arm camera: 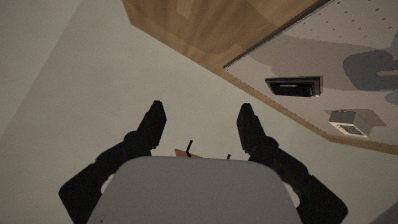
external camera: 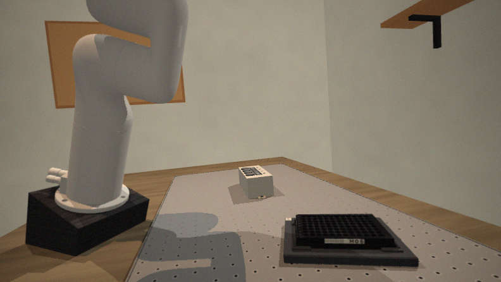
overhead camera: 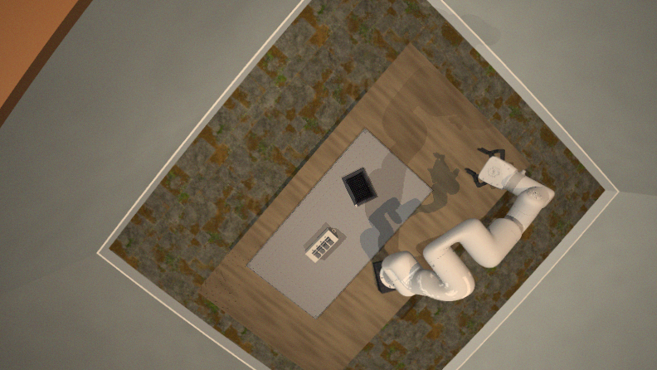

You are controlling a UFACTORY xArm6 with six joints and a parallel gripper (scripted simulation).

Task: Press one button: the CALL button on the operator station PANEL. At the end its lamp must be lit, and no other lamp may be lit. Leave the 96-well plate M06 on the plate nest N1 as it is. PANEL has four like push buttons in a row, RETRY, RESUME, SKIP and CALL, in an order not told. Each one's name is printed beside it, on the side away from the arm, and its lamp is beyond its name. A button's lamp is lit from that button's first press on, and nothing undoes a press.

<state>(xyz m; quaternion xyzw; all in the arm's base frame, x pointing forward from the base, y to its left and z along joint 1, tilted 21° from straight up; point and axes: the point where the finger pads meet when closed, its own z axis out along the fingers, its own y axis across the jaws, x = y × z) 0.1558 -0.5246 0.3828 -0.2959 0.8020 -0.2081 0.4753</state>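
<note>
My hand is 19 cm short of the black 96-well plate M06, 40 cm to the right of it and 26 cm above it. Also, from my hand: dark plate nest N1 (19 cm ahead, 40 cm to the left, 27 cm below).
</note>
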